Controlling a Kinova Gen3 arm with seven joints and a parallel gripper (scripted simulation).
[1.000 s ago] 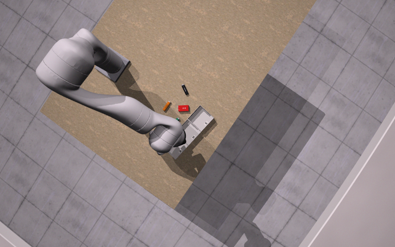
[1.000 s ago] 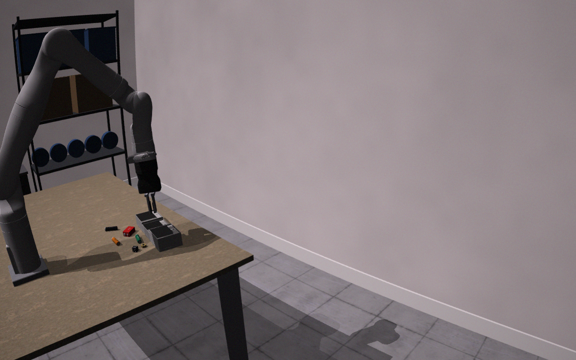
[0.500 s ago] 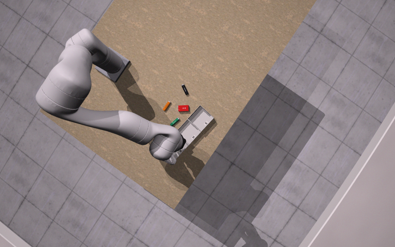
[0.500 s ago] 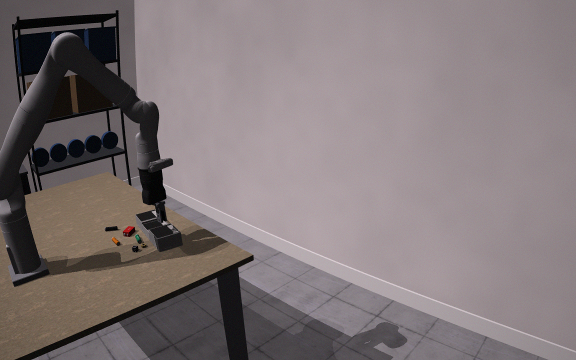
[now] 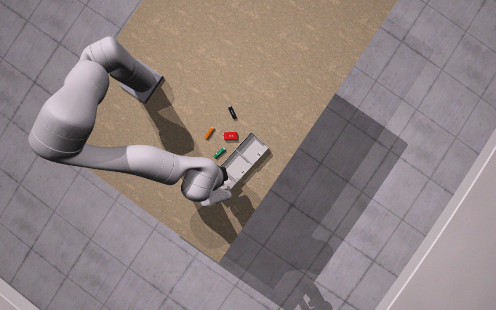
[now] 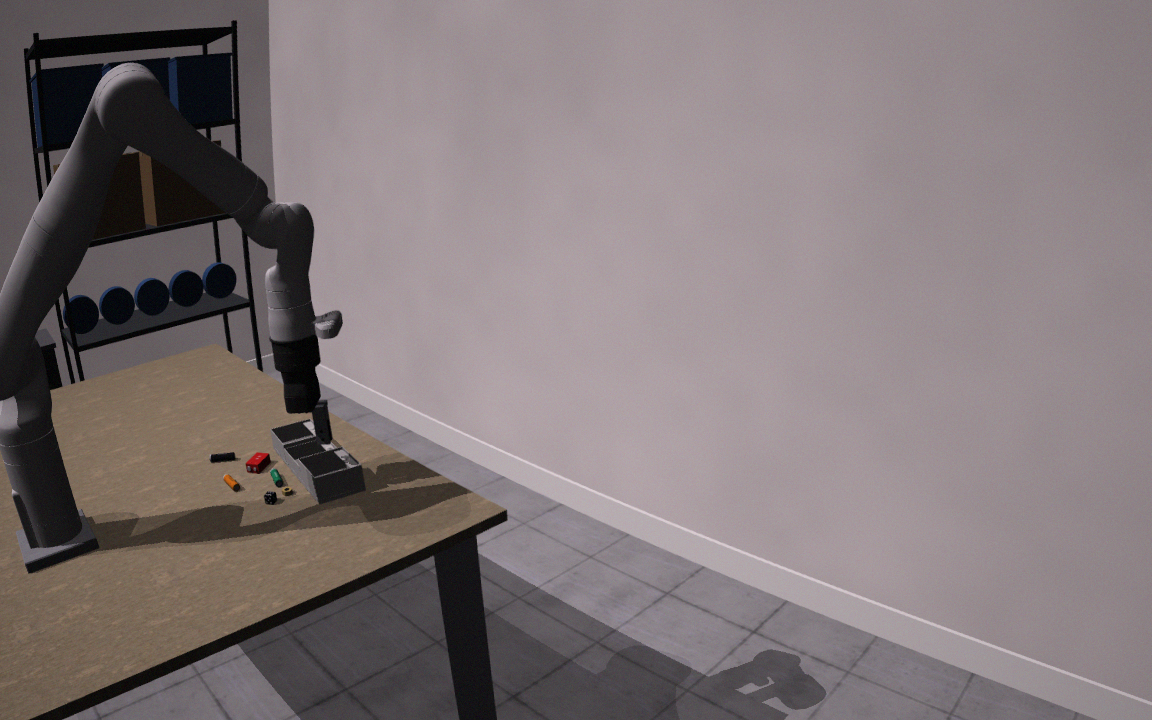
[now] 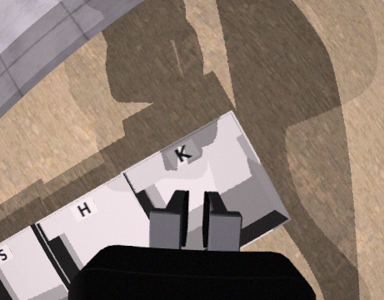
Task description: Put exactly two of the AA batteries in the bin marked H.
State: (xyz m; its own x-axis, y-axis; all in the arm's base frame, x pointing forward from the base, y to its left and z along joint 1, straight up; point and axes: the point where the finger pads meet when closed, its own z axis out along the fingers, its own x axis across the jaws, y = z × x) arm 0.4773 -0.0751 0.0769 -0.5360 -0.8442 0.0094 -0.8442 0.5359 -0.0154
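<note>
My gripper is now 8 cm to the right of the bin row and 7 cm above it. The rest, counted from my hand: black die: 11 cm behind, 9 cm below; green AA battery: 8 cm behind, 7 cm to the left, 9 cm below; yellow nut: 8 cm behind, 1 cm to the left, 9 cm below.
</note>
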